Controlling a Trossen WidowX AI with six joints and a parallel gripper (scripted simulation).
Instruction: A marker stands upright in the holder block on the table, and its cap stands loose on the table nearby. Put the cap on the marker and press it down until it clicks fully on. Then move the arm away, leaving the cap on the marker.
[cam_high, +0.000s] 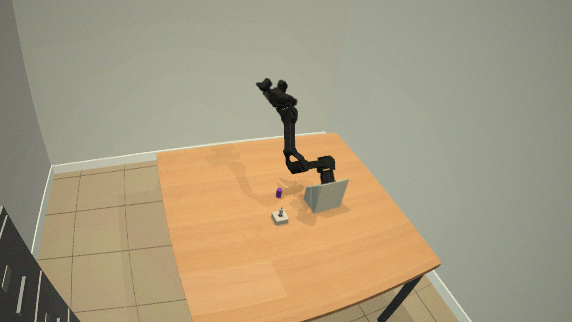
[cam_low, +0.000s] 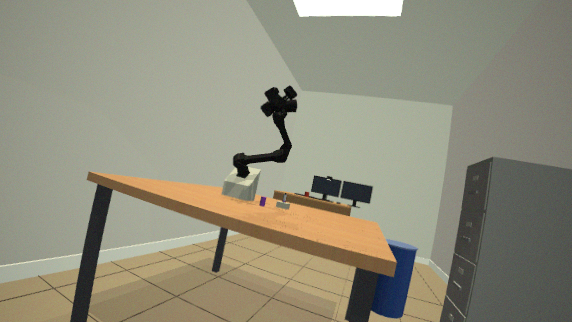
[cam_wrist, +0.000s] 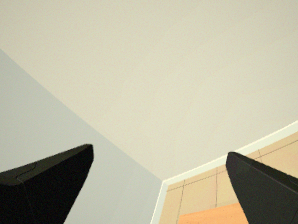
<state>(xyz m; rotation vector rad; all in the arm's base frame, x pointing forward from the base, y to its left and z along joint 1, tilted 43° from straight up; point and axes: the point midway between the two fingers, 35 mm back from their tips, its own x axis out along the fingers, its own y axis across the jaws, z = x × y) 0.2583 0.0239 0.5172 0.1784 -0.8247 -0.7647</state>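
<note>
Right now my gripper tip is 8 cm past the purple cap, 25 cm to the right of it and 50 cm above it. Round my gripper tip: holder block 2 cm behind, 42 cm to the left, 51 cm below.
</note>
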